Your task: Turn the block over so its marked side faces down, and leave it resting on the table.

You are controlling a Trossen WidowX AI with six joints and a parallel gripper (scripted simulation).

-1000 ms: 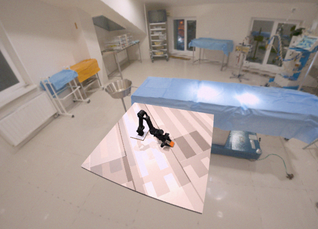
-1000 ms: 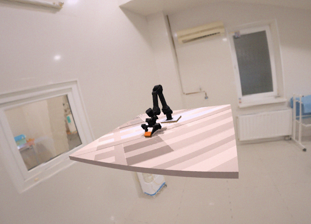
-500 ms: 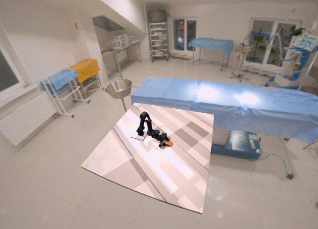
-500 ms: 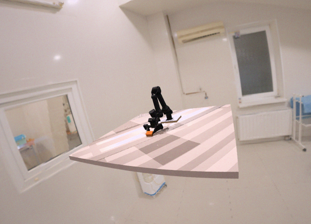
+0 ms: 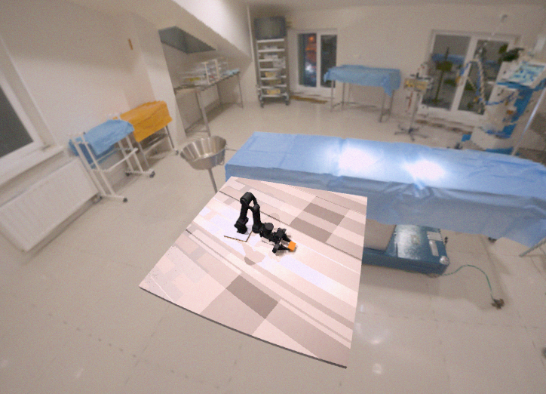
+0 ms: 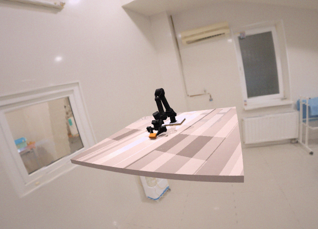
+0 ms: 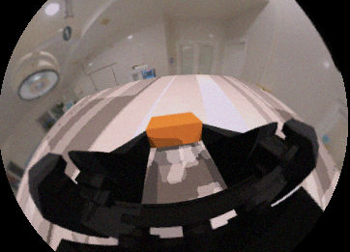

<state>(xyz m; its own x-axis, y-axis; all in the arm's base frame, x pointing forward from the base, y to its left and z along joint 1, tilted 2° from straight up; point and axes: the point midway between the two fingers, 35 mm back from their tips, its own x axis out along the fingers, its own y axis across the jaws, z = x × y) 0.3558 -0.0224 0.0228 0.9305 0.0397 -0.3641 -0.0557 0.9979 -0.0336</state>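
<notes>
Now: the orange block 10 mm below my gripper tip.
</notes>
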